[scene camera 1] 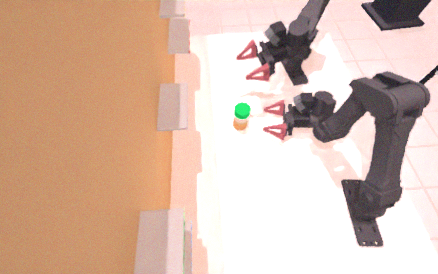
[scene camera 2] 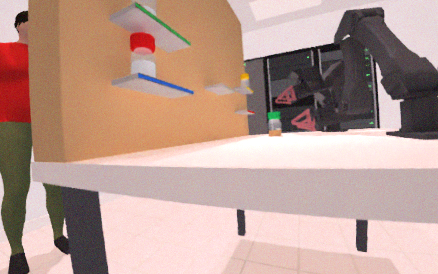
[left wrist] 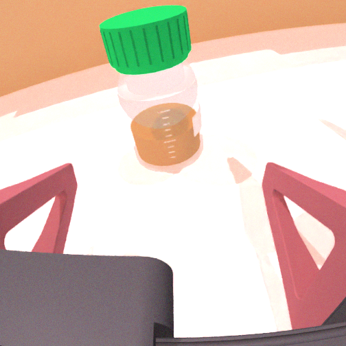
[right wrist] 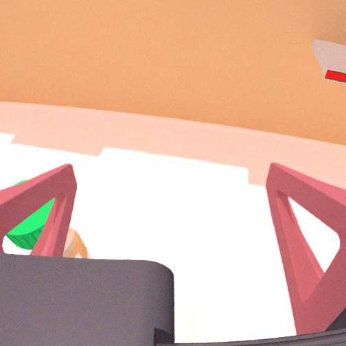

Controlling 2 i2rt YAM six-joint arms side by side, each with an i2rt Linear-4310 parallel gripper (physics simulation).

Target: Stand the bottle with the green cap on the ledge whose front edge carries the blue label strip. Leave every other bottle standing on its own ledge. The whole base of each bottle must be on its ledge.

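Frame: origin at the left arm's base, x back, y right, z up, level; metres.
Seen in the pictures: left gripper, fingertip midpoint: (scene camera 1: 263,119) (scene camera 2: 294,124); right gripper, fingertip midpoint: (scene camera 1: 241,68) (scene camera 2: 276,100); left arm's base, origin of the base link: (scene camera 1: 359,211) (scene camera 2: 420,136); right arm's base, origin of the base link: (scene camera 1: 292,68) (scene camera 2: 333,131).
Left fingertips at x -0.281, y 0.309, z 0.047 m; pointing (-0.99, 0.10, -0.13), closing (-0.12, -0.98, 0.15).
Pixels of each thing's top centre, then the offset from my left fingertips to it.
- bottle with the green cap, middle of its top: (scene camera 1: 242,108) (scene camera 2: 273,112) dx -0.080, dy +0.002, dz +0.058 m
- blue-labelled ledge, middle of its top: (scene camera 2: 158,86) dx -0.255, dy -0.477, dz +0.110 m
- red-capped bottle, middle of its top: (scene camera 2: 142,38) dx -0.258, dy -0.516, dz +0.215 m
- green-edged ledge, middle of its top: (scene camera 2: 155,30) dx -0.255, dy -0.477, dz +0.250 m
- yellow-edged ledge with a yellow-capped bottle, middle of its top: (scene camera 2: 244,74) dx -0.325, dy +0.352, dz +0.355 m
- red-edged ledge, middle of its top: (scene camera 1: 178,33) (scene camera 2: 245,111) dx -0.323, dy +0.320, dz +0.110 m
The bottle with the green cap (scene camera 1: 241,116) (scene camera 2: 274,125) (left wrist: 160,100) stands upright on the table; in the right wrist view its cap (right wrist: 33,225) shows through the left-hand finger. My left gripper (scene camera 1: 265,120) (scene camera 2: 295,120) (left wrist: 169,173) is open and empty, a short way from the bottle and facing it. My right gripper (scene camera 1: 243,67) (scene camera 2: 279,99) (right wrist: 170,173) is open and empty, beyond the bottle in scene camera 1. The blue-labelled ledge (scene camera 2: 150,87) is on the wall panel; a red-capped bottle (scene camera 2: 143,55) stands on its left part.
A green-edged ledge (scene camera 2: 147,29) hangs above the blue-labelled one and bears a partly visible bottle. Farther along are a ledge (scene camera 2: 219,89), a yellow-edged ledge with a yellow-capped bottle (scene camera 2: 245,80), and a red-edged ledge (scene camera 2: 243,111) (right wrist: 332,57). My two grippers are near each other.
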